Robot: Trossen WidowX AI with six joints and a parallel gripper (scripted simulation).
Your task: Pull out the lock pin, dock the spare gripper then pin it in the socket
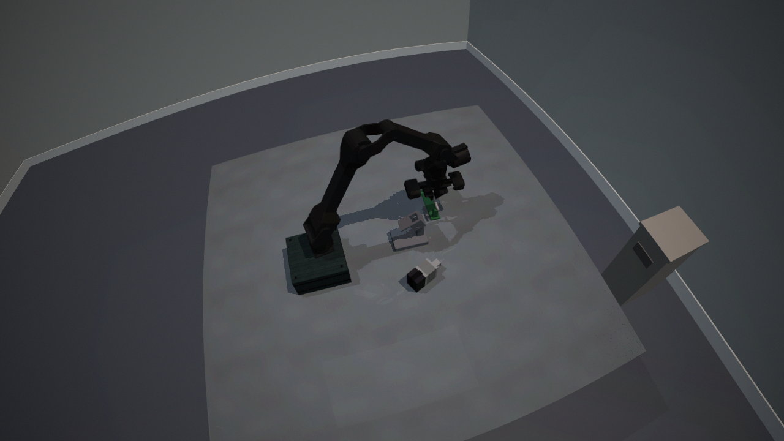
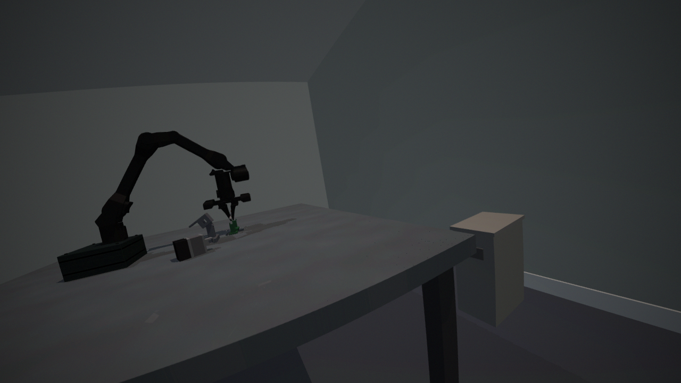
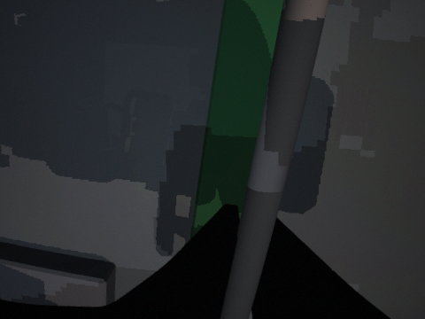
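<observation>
My gripper tip is now 20 mm to the right of the green pin rack and 30 mm above it. Round my gripper tip: grey mount (120 mm behind, 70 mm to the right); spare gripper (150 mm behind, 220 mm to the right, 20 mm below).
</observation>
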